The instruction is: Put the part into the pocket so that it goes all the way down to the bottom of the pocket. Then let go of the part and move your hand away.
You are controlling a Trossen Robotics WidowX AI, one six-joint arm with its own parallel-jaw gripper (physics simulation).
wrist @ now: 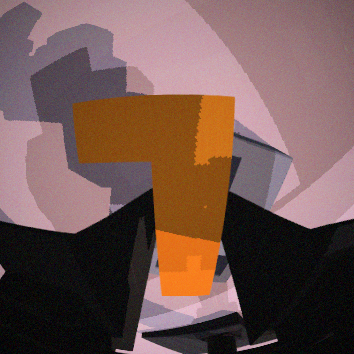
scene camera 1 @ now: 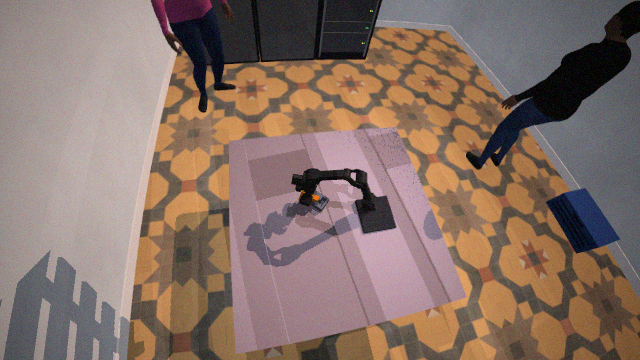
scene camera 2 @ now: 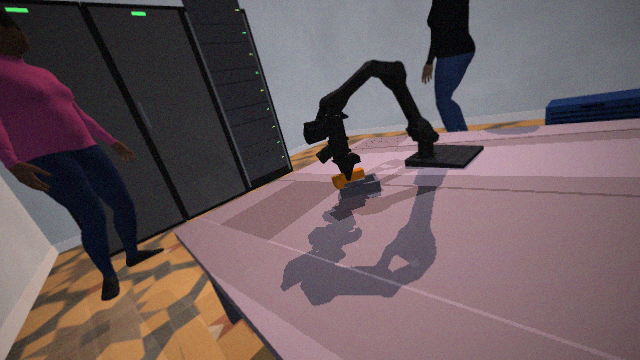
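Pixels of known places: gripper, fingertip midpoint: point(wrist: 186, 195) point(scene camera 1: 308, 196) point(scene camera 2: 347, 179); arm's base at its link origin: point(wrist: 221, 337) point(scene camera 1: 368, 206) point(scene camera 2: 425, 155).
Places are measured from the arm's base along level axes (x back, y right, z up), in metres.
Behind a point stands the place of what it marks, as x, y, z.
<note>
The part is an orange L-shaped block point(scene camera 1: 310, 195) point(scene camera 2: 340, 181) @[-0.394, 0.159, 0.055] point(wrist: 190, 130) @[-0.366, 0.194, 0.060]. My gripper point(scene camera 1: 305, 199) @[-0.337, 0.170, 0.038] point(scene camera 2: 349, 176) @[-0.337, 0.170, 0.038] point(wrist: 186, 195) @[-0.337, 0.170, 0.038] is shut on its long arm, with the short arm pointing left in the wrist view. The grey block with the pocket point(scene camera 1: 321, 202) @[-0.264, 0.132, -0.019] point(scene camera 2: 361, 188) @[-0.326, 0.129, -0.001] point(wrist: 256, 167) @[-0.310, 0.213, 0.012] sits on the table. The part is low over or beside this block and overlaps it in all views. In the wrist view the block looks turned relative to the part. The part hides most of the pocket, so its exact height and any contact cannot be told.
The arm's dark base plate point(scene camera 1: 377, 220) @[0.018, -0.102, -0.006] point(scene camera 2: 457, 156) @[-0.013, -0.113, -0.008] stands on the pink table point(scene camera 1: 295, 300) @[-0.601, -0.347, -0.023] point(scene camera 2: 500, 240) @[-0.494, -0.256, -0.024]. Shadows of the arm fall across the tabletop. Two people, dark cabinets point(scene camera 1: 287, 30) point(scene camera 2: 145, 100) and a blue crate point(scene camera 1: 585, 220) point(scene camera 2: 595, 107) are beyond the table.
</note>
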